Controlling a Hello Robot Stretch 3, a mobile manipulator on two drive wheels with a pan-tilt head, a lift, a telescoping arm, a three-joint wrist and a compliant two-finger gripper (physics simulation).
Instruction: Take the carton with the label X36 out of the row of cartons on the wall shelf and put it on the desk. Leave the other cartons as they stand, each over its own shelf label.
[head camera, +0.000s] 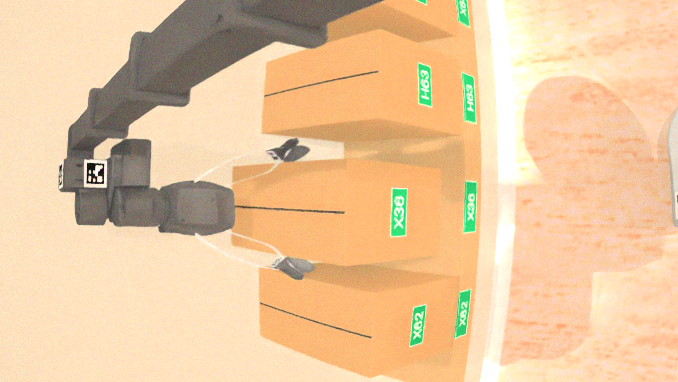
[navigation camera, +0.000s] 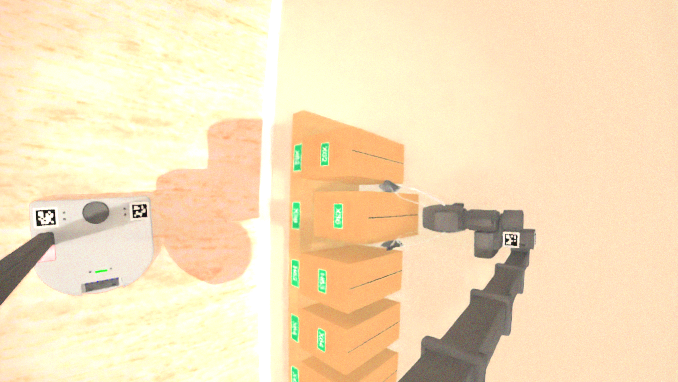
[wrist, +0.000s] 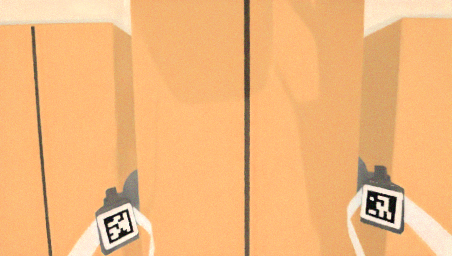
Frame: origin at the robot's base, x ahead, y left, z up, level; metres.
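Where they show: robot's base, link origin: (navigation camera: 96, 211).
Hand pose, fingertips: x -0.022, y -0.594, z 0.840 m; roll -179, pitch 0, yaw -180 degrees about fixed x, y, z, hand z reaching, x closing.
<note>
Things, the pixels of their top centre, and the offset from my fingertips. "*": a spot on its surface instead.
- carton labelled X36, top centre: (head camera: 278, 209) (navigation camera: 396, 216) 0.000 m ahead, 0.002 m left, 0.051 m up
- shelf label X36, surface spot: (head camera: 470, 207) (navigation camera: 296, 215) * 0.004 m ahead, 0.139 m left, 0.192 m down
- Carton H63, top centre: (head camera: 313, 84) (navigation camera: 379, 278) 0.171 m back, 0.020 m left, 0.003 m up
- carton X62, top centre: (head camera: 308, 319) (navigation camera: 381, 157) 0.155 m ahead, 0.006 m right, 0.003 m up
The carton labelled X36 (head camera: 370, 182) (navigation camera: 357, 230) (wrist: 200, 75) is upright between my fingers, raised above the wall shelf (head camera: 471, 155) (navigation camera: 296, 187). Its top stands higher than the tops of its neighbours. My gripper (head camera: 297, 209) (navigation camera: 391, 215) (wrist: 242, 180) is shut on it, one finger pad against each long side near the back. The shelf label X36 (head camera: 470, 207) (navigation camera: 296, 215) shows in front of the carton, on the shelf's edge. The carton's underside is hidden. The desk does not show in these views.
Carton H63 (head camera: 325, 110) (navigation camera: 355, 265) and carton X62 (head camera: 310, 330) (navigation camera: 370, 142) stand close on either side, over their own labels, with narrow gaps beside my fingers. More cartons continue past H63. My arm (head camera: 165, 75) (navigation camera: 450, 345) passes above that part of the row. My base (navigation camera: 125, 240) stands on the floor.
</note>
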